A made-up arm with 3 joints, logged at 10 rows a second.
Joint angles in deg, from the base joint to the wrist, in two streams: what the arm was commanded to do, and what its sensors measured. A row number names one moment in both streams.
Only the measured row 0 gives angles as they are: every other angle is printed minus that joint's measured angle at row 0.
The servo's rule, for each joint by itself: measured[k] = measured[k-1] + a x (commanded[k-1-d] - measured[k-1]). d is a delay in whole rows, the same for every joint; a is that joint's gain. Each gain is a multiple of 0.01, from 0.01 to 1. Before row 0 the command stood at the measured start. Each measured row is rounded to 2 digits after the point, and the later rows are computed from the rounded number. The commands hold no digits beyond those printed.
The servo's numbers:
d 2
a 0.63 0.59 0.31
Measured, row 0:
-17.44, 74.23, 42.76
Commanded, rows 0 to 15:
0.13, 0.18, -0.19
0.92, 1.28, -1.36
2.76, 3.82, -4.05
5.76, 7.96, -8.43
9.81, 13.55, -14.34
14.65, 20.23, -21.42
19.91, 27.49, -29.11
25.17, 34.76, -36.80
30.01, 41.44, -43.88
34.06, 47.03, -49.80
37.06, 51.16, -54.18
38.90, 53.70, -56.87
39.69, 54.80, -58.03
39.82, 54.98, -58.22
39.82, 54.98, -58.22
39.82, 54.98, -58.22
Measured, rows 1 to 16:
0.00, 0.00, 0.00
0.00, 0.00, 0.00
0.08, 0.11, -0.06
0.61, 0.80, -0.46
1.96, 2.58, -1.57
4.35, 5.75, -3.70
7.79, 10.35, -7.00
12.11, 16.18, -11.47
17.02, 22.85, -16.94
22.15, 29.88, -23.10
27.10, 36.70, -29.54
31.48, 42.79, -35.82
35.00, 47.73, -41.51
37.46, 51.25, -46.27
38.86, 53.34, -49.92
39.46, 54.31, -52.49

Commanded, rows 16 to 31:
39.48, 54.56, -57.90
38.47, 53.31, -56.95
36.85, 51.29, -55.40
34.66, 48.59, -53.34
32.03, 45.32, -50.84
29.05, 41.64, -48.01
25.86, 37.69, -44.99
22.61, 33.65, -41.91
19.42, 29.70, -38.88
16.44, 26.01, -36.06
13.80, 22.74, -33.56
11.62, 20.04, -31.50
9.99, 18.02, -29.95
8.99, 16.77, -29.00
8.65, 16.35, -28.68
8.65, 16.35, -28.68
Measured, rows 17 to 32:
39.69, 54.71, -54.27
39.77, 54.87, -55.49
39.59, 54.69, -56.24
38.88, 53.88, -56.46
37.60, 52.35, -56.13
35.75, 50.13, -55.27
33.41, 47.29, -53.90
30.66, 43.96, -52.07
27.64, 40.26, -49.88
24.47, 36.36, -47.41
21.29, 32.43, -44.77
18.23, 28.64, -42.07
15.44, 25.16, -39.43
13.03, 22.14, -36.97
11.11, 19.71, -34.79
9.77, 17.98, -33.00

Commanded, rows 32 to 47:
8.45, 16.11, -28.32
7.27, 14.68, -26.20
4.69, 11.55, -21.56
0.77, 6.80, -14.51
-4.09, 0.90, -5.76
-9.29, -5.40, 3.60
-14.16, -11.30, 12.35
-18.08, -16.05, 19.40
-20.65, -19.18, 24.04
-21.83, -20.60, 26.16
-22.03, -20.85, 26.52
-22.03, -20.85, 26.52
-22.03, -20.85, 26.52
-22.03, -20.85, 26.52
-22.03, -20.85, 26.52
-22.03, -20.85, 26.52
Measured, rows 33 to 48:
9.06, 17.02, -31.66
8.80, 16.62, -30.74
8.58, 16.32, -29.99
7.75, 15.35, -28.82
5.82, 13.11, -26.57
2.64, 9.39, -22.83
-1.60, 4.38, -17.54
-6.44, -1.39, -10.99
-11.30, -7.24, -3.75
-15.57, -12.44, 3.43
-18.77, -16.42, 9.82
-20.70, -18.89, 14.89
-21.54, -20.05, 18.50
-21.85, -20.52, 20.99
-21.96, -20.71, 22.70
-22.00, -20.79, 23.88

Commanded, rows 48 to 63:
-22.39, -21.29, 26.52
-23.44, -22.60, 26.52
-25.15, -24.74, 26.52
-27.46, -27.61, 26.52
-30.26, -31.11, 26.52
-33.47, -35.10, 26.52
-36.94, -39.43, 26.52
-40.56, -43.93, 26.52
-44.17, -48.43, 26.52
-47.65, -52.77, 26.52
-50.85, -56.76, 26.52
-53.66, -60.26, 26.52
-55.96, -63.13, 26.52
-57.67, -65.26, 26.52
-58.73, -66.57, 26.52
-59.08, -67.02, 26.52
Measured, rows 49 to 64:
-22.02, -20.83, 24.70
-22.03, -20.84, 25.26
-22.26, -21.11, 25.65
-23.00, -21.99, 25.92
-24.35, -23.61, 26.11
-26.31, -25.97, 26.24
-28.80, -29.00, 26.33
-31.74, -32.60, 26.39
-35.02, -36.63, 26.43
-38.51, -40.94, 26.46
-42.08, -45.36, 26.48
-45.59, -49.73, 26.49
-48.90, -53.88, 26.50
-51.90, -57.64, 26.51
-54.46, -60.88, 26.51
-56.48, -63.46, 26.51

